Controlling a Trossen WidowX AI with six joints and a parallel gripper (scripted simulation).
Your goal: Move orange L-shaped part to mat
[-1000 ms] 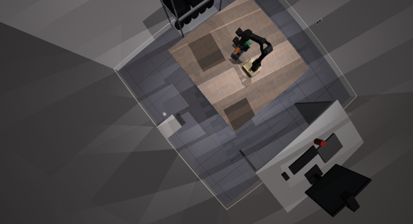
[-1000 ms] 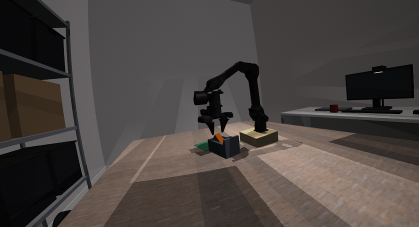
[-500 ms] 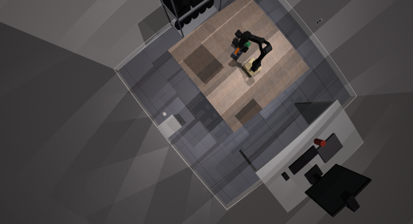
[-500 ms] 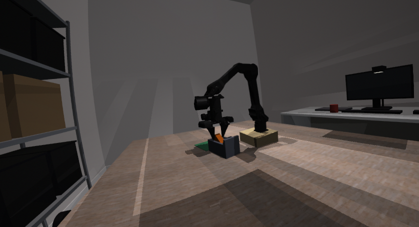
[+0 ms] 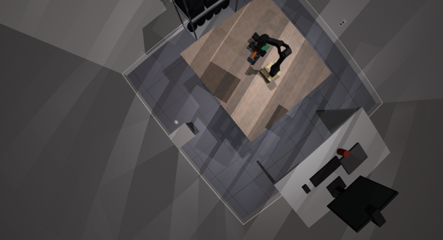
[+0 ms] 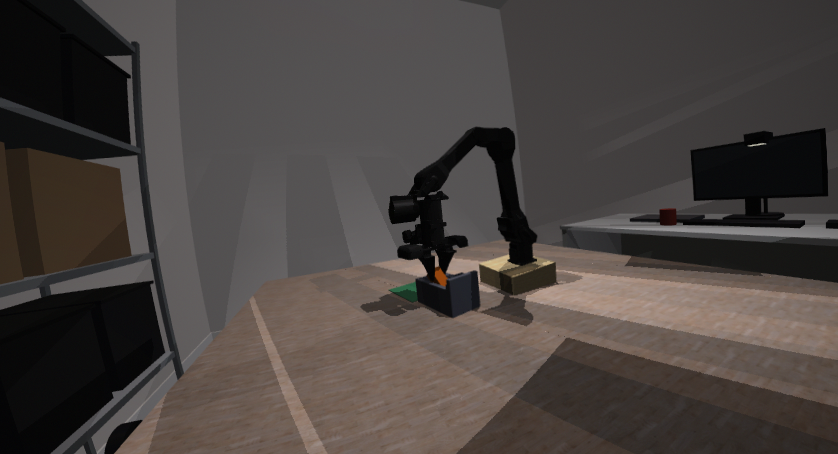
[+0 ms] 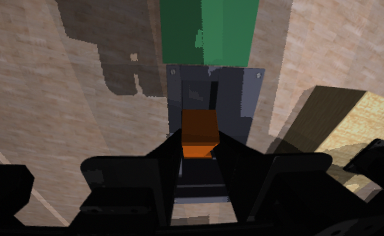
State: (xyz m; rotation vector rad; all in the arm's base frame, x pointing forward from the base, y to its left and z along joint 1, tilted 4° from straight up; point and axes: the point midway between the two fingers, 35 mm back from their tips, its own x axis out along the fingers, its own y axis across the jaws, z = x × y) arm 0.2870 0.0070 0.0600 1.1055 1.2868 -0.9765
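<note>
My gripper tip is now 20 mm short of the green mat, 140 mm to the left of it and 80 mm above it. Also, from my gripper tip: orange L-shaped part: 20 mm behind, 30 mm to the left, 30 mm below.
</note>
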